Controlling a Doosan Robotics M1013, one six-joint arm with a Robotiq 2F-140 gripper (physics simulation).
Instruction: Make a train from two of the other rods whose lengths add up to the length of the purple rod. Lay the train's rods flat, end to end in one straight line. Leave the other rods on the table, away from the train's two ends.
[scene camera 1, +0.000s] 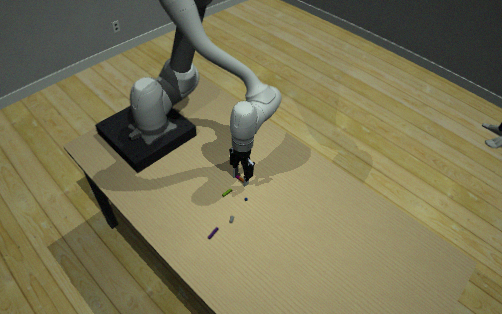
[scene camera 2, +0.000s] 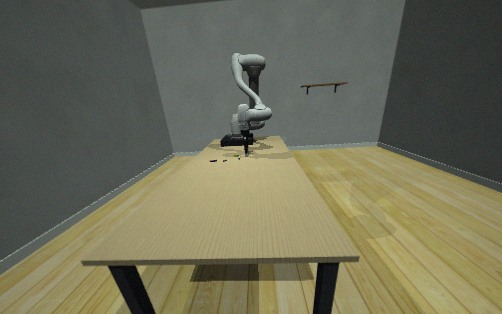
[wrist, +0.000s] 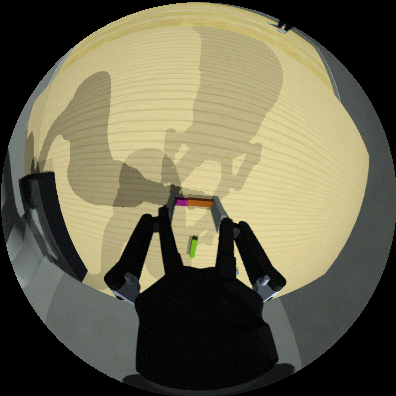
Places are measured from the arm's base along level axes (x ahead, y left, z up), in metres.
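Pixels of known places: gripper, fingertip midpoint: (scene camera 1: 240, 180) (scene camera 2: 246, 155) (wrist: 193, 201); arm's base, link origin: (scene camera 1: 152, 128) (scene camera 2: 238, 137) (wrist: 38, 228).
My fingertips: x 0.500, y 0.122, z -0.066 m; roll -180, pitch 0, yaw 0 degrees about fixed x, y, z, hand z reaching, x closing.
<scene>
Ahead of a thing's pixels: the offset from my fingertips to its top centre.
A magenta rod {dx -0.020, dy +0.000, dz +0.010 m} (scene camera 1: 237, 177) (wrist: 181, 202) and an orange rod {dx +0.010, dy +0.002, dz +0.010 m} (scene camera 1: 241, 179) (wrist: 200, 203) lie flat on the table, end to end in one line, with no visible gap. My gripper (scene camera 1: 241, 180) (scene camera 2: 246, 154) (wrist: 193, 201) is partly open and low over them. Its fingertips stand at the outer ends of the pair; whether they touch is unclear. The purple rod {dx +0.119, dy -0.280, dz +0.010 m} (scene camera 1: 213, 233) (scene camera 2: 213, 161) lies apart, farther from the robot base. A green rod {dx +0.009, dy -0.096, dz +0.010 m} (scene camera 1: 227, 192) (scene camera 2: 236, 156) (wrist: 193, 247) lies beside the pair, crosswise to it in the wrist view.
A small dark-blue piece {dx +0.094, dy -0.061, dz +0.010 m} (scene camera 1: 246, 199) (scene camera 2: 239, 158) lies beyond the orange rod's side of the pair. A short grey rod {dx +0.124, dy -0.179, dz +0.010 m} (scene camera 1: 231, 219) (scene camera 2: 225, 160) lies between it and the purple rod. The black robot base (scene camera 1: 141, 159) (wrist: 50, 215) stands at the table's far end.
</scene>
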